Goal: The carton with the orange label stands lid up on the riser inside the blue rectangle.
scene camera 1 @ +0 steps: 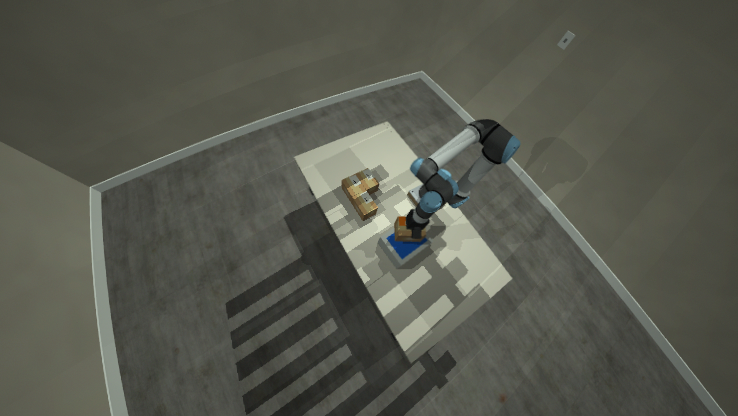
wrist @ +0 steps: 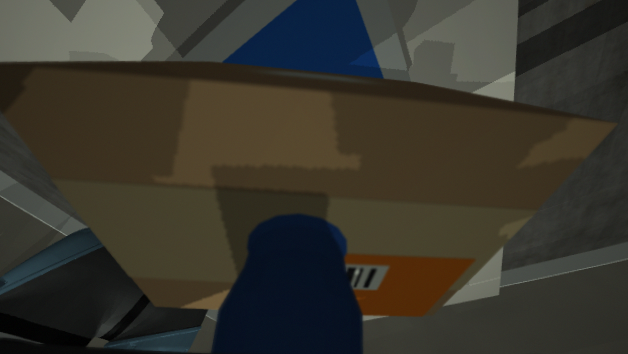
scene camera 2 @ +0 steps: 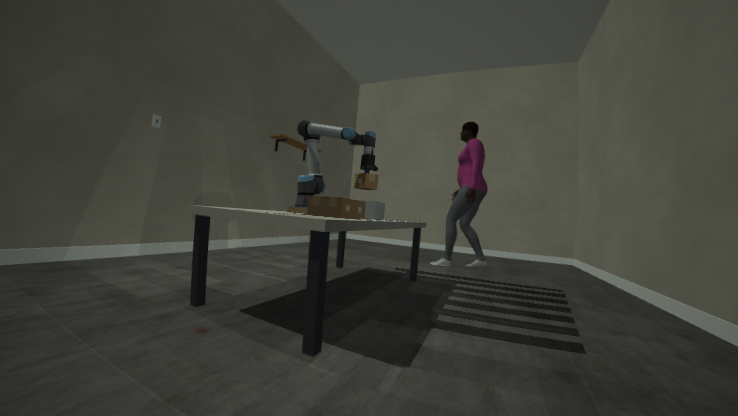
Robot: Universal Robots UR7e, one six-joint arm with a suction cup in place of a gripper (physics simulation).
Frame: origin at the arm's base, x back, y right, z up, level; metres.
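Seen in the pictures: hand, its tool point: [wrist: 299, 223]; arm's base, origin of its link: [scene camera 2: 305, 207].
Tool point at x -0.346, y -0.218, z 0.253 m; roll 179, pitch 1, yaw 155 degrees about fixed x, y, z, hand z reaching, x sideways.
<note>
Pixels of each thing's top centre, then the offset from my tool point to it. Level surfaces: height alone.
- carton with the orange label, centre of its top: [wrist: 301, 254] [scene camera 1: 412, 226] [scene camera 2: 366, 174] dx -0.002, dy +0.000, dz +0.015 m
- grey riser, centre of its top: [wrist: 294, 103] [scene camera 1: 407, 239] [scene camera 2: 364, 201] dx +0.015, dy -0.021, dz -0.174 m
- blue rectangle, centre of its top: [wrist: 294, 103] [scene camera 1: 407, 239] dx +0.015, dy -0.021, dz -0.174 m
- table, height of its surface: dz -0.294 m
The carton with the orange label [scene camera 1: 404, 236] [scene camera 2: 365, 181] [wrist: 260, 140] hangs level under my suction cup [scene camera 2: 366, 171] [wrist: 297, 235], with its taped, labelled face up against the cup. In the second scene view a gap shows between the carton's underside and the top of the grey riser [scene camera 1: 402, 263] [scene camera 2: 376, 209]. The blue rectangle [scene camera 1: 404, 251] [wrist: 325, 35] on the riser's top shows partly past the carton in the first scene view and the wrist view. The rest of it is hidden behind the carton. My gripper is shut on the carton.
Several brown cartons with white labels [scene camera 1: 356, 195] [scene camera 2: 333, 206] stand close together on the table [scene camera 1: 385, 139] [scene camera 2: 258, 211], beside the riser. A person in a pink top [scene camera 2: 471, 165] stands beyond the table. A wooden shelf [scene camera 2: 288, 140] is on the wall behind the arm.
</note>
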